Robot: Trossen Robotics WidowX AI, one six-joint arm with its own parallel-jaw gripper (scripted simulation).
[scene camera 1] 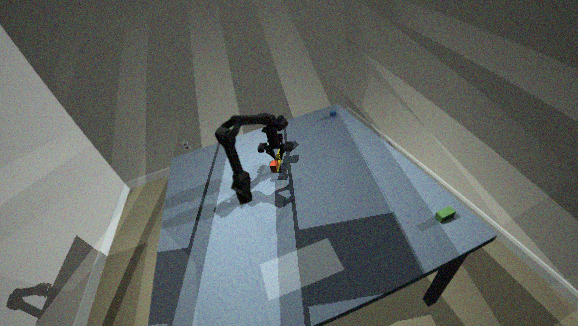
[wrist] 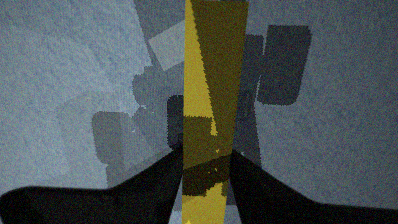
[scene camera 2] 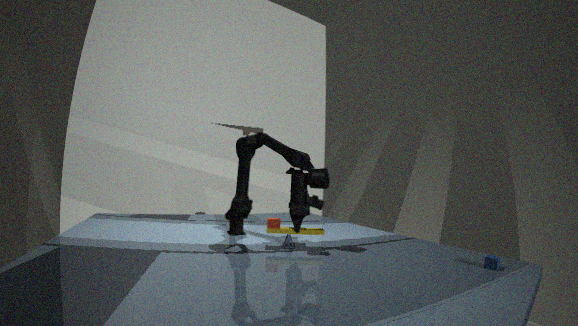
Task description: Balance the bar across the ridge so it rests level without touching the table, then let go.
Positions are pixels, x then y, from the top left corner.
Scene:
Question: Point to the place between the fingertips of my gripper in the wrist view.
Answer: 206,153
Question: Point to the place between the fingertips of my gripper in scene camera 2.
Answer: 297,231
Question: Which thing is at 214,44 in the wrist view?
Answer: A bar.

